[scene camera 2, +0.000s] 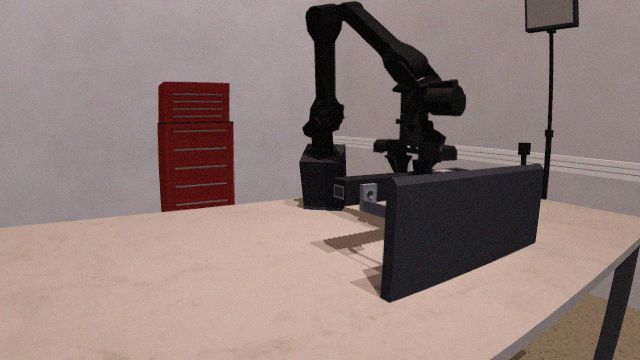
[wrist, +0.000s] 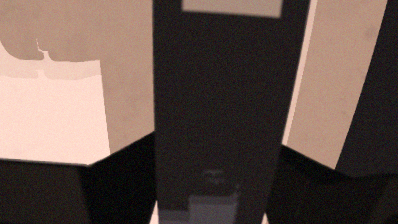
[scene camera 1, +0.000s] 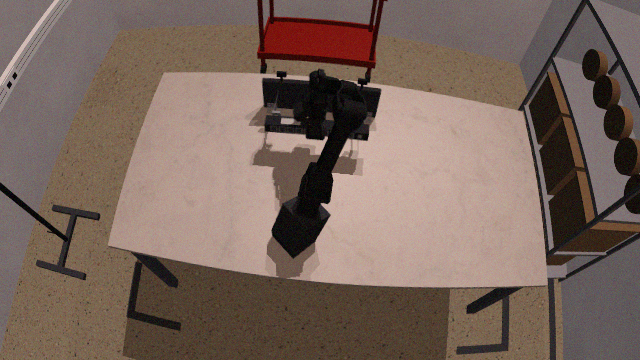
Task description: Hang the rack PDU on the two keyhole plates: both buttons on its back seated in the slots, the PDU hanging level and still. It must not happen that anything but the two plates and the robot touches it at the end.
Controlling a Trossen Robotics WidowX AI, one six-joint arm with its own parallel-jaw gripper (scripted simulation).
Scene:
PDU: scene camera 2 345, 190; wrist; scene camera 1
same spot on PDU: (wrist: 222, 84) = (scene camera 1: 306, 122)

